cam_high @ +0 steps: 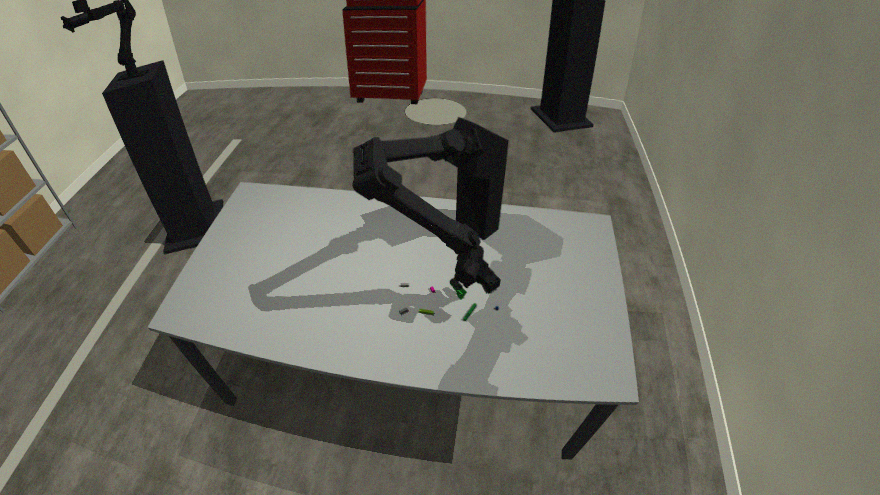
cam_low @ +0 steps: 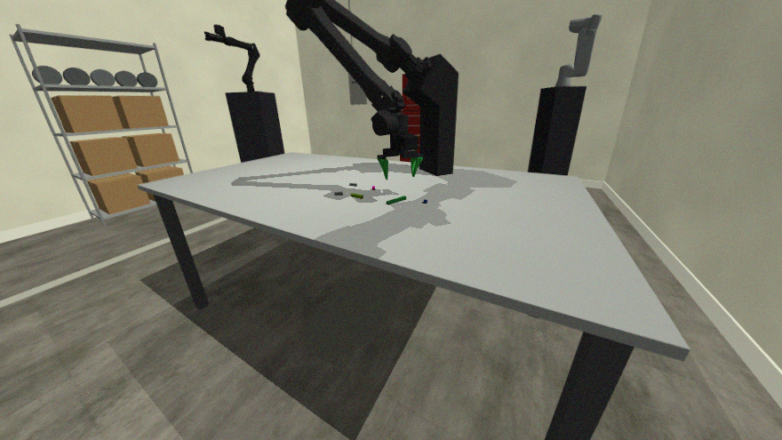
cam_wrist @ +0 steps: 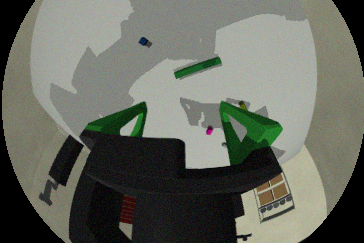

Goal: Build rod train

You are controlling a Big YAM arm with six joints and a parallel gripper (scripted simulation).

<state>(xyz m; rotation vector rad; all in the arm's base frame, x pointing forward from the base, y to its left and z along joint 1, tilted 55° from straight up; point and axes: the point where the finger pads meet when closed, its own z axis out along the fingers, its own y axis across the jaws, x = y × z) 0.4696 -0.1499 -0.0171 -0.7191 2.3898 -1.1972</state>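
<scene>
The blue rod lies 5 cm ahead of my hand, 8 cm to the left of it and 8 cm below it. From my hand the other things lie so: magenta rod: 10 cm behind, 11 cm to the right, 8 cm below; then green rod: 4 cm ahead, 1 cm to the right, 8 cm below; then lime rod: 1 cm behind, 16 cm to the right, 8 cm below.
</scene>
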